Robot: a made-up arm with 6 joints.
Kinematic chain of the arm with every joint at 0, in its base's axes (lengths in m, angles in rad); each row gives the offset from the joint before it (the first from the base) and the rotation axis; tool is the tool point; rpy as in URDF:
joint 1: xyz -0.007 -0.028 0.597 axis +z
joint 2: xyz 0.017 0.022 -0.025 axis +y
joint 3: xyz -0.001 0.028 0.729 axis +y
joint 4: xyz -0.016 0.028 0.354 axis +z
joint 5: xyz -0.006 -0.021 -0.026 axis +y
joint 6: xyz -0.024 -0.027 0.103 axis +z
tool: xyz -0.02 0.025 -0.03 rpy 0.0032 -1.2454 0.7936
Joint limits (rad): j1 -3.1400..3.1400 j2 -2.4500..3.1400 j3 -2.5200..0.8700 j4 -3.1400..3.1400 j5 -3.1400..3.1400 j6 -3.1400..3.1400
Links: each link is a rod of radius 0.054 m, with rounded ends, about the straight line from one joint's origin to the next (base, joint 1, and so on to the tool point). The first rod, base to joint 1, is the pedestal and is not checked.
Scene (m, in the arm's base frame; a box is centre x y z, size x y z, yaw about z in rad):
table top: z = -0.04
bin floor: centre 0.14 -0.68 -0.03 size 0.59 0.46 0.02 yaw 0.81
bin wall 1: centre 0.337 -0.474 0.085 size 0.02 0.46 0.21 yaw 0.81
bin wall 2: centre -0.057 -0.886 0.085 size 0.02 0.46 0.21 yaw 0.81
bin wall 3: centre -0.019 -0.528 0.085 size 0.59 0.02 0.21 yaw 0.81
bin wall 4: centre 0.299 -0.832 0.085 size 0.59 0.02 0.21 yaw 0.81
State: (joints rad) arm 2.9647 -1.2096 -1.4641 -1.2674 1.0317 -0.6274
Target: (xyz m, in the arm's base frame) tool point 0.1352 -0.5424 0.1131
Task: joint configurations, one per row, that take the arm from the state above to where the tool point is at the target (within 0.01 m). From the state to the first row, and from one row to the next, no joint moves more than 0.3 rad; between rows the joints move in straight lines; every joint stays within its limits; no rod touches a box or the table.
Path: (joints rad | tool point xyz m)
1: 2.7080 -1.2433 -1.6937 -1.3656 1.1382 -0.5662 | 0.6442 -0.3592 0.4256
2: 2.4514 -1.2771 -1.9234 -1.4637 1.2447 -0.5049 | 0.4660 -0.4481 0.4051
3: 2.1947 -1.3108 -2.1530 -1.5619 1.3512 -0.4437 | 0.2918 -0.4764 0.4135
4: 2.0573 -1.5104 -1.9883 -1.4382 1.1133 -0.5085 | 0.2244 -0.5291 0.2620
5: 1.9200 -1.7100 -1.8237 -1.3145 0.8755 -0.5733 | 0.1352 -0.5424 0.1131

